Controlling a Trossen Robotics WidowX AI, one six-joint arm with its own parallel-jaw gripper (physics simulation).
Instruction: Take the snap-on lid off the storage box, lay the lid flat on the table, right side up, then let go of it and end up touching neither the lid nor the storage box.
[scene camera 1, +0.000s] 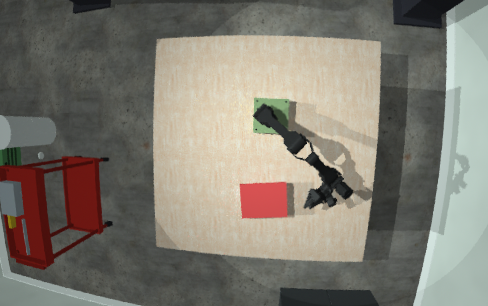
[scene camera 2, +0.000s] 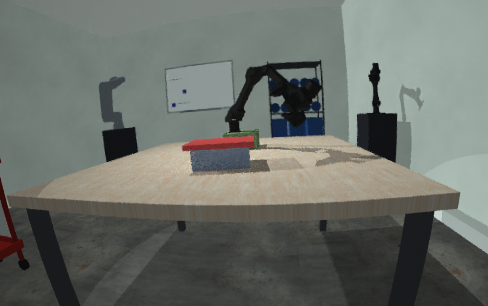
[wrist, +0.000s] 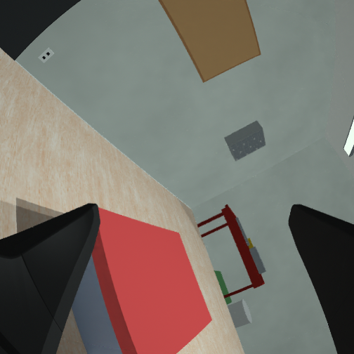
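Note:
The storage box (scene camera 2: 220, 160) (wrist: 95, 310) is blue-grey and stands on the table (scene camera 1: 200, 150) (scene camera 2: 300, 185) (wrist: 50, 125). The red lid (scene camera 1: 264, 200) (scene camera 2: 220, 144) (wrist: 155, 275) lies level on top of the box, its top face up, and covers it in the overhead view. My gripper (scene camera 1: 307, 204) (scene camera 2: 295, 119) (wrist: 198, 215) is open, with nothing between its fingers. It hangs above the table to the right of the box and lid, apart from both. In the wrist view the left finger overlaps part of the box. The inside of the box is hidden.
The arm stands on a green base plate (scene camera 1: 281, 106) (scene camera 2: 250, 135), behind the box in the second scene view. A red cart (scene camera 1: 37, 200) (wrist: 242, 245) stands on the floor beyond the table's left edge. The arm's shadow falls to its right.

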